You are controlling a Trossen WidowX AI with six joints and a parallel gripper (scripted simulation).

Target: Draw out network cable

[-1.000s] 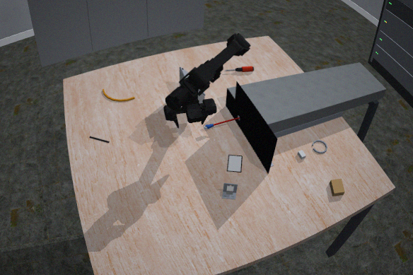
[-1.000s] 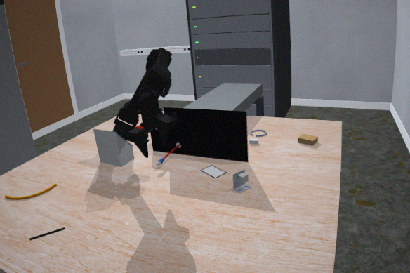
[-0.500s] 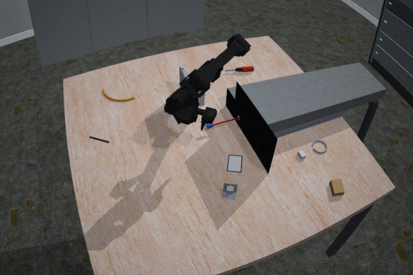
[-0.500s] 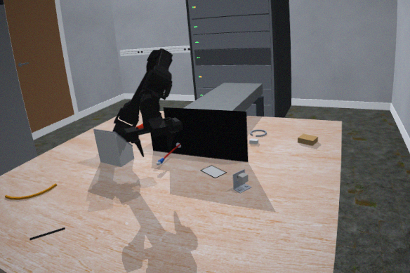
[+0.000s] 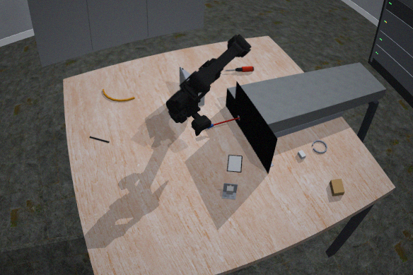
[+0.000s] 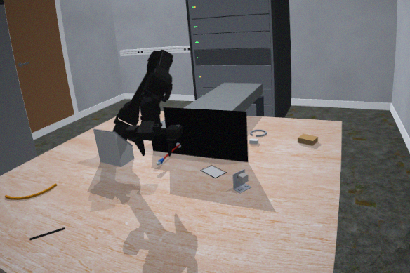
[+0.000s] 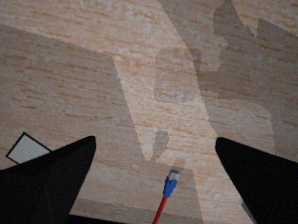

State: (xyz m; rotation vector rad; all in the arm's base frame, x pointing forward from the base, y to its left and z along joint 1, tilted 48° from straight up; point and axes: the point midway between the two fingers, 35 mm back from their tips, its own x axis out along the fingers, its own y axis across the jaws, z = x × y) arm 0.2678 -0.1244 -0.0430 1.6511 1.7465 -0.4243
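Now: hand 60 mm past the blue plug, 100 mm to the right of it and 110 mm above it. Round my hand: white rectangle (140 mm ahead, 130 mm to the left, 140 mm below); network jack (280 mm ahead, 50 mm to the left, 100 mm below); black rod (170 mm behind, 370 mm to the right, 140 mm below).
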